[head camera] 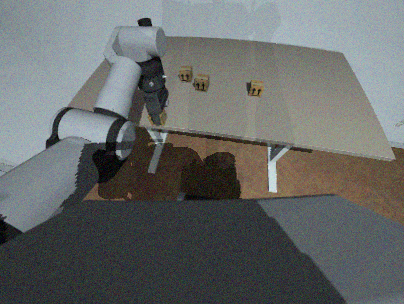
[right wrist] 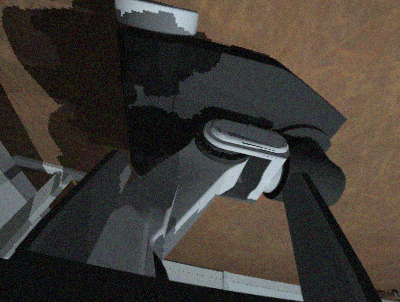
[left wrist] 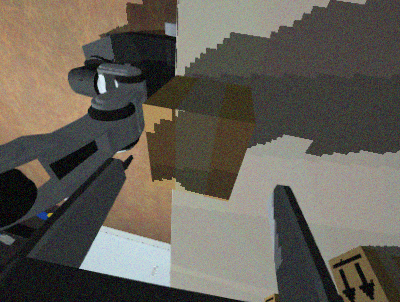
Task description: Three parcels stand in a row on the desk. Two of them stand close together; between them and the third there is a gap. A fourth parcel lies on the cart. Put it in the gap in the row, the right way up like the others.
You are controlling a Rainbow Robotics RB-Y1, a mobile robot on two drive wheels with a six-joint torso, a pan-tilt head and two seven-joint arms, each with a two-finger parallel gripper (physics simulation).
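Note:
Three parcels stand in a row on the desk (head camera: 315, 105) (left wrist: 215, 230). The left parcel (head camera: 185, 74) and middle parcel (head camera: 201, 83) are close together; a gap separates them from the right parcel (head camera: 256, 88). Their arrows point up in the head view. The fourth parcel (head camera: 158, 118) (left wrist: 200, 142) is at the desk's front edge, upper face shaded, partly hidden by fingers in the head view. My left gripper (head camera: 159, 111) (left wrist: 196, 180) is open above it, fingers apart, not gripping. My right gripper (right wrist: 204, 171) is open and empty. I cannot identify a cart.
The desk's front edge crosses the head view, with white support brackets (head camera: 272, 170) below. One row parcel (left wrist: 362, 275) shows beside the left gripper's finger at lower right in the left wrist view. The robot's dark base (right wrist: 250, 82) stands over the brown floor (right wrist: 345, 55).

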